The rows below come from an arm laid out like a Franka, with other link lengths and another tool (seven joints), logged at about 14 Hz.
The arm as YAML. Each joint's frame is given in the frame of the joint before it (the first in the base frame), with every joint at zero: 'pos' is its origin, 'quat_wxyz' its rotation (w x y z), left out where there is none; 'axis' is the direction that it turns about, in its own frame. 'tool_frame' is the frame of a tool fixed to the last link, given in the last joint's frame.
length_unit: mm
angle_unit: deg
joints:
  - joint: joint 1
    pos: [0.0, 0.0, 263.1]
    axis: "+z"
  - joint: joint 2
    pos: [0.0, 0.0, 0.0]
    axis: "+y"
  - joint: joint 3
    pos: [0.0, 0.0, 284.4]
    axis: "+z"
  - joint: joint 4
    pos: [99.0, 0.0, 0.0]
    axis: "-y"
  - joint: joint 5
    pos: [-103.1, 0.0, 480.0]
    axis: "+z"
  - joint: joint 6
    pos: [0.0, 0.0, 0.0]
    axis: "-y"
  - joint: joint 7
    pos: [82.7, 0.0, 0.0]
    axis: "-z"
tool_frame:
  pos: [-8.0, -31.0, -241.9]
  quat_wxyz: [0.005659, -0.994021, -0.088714, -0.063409]
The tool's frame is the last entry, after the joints.
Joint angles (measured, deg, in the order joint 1, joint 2, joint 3, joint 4, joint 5, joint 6, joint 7), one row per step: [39.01 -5.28 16.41 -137.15 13.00 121.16 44.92]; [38.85 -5.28 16.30 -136.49 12.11 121.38 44.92]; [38.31 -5.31 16.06 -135.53 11.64 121.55 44.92]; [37.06 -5.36 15.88 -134.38 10.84 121.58 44.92]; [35.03 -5.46 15.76 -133.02 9.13 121.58 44.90]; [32.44 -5.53 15.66 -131.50 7.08 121.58 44.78]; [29.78 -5.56 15.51 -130.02 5.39 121.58 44.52]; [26.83 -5.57 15.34 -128.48 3.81 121.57 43.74]
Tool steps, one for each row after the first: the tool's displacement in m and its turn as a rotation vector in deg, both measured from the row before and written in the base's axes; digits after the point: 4 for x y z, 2 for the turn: [0.0079 0.0024 0.0049 0.32 -1.06 0.31]; [0.0121 0.0025 0.0077 0.73 -0.96 -0.47]; [0.0184 -0.0011 0.0095 0.62 -1.22 -0.89]; [0.0269 -0.0066 0.0118 0.29 -1.95 -1.03]; [0.0322 -0.0115 0.0132 0.12 -2.26 -1.30]; [0.0315 -0.0141 0.0130 0.16 -2.02 -1.53]; [0.0331 -0.0183 0.0138 0.16 -2.00 -1.42]
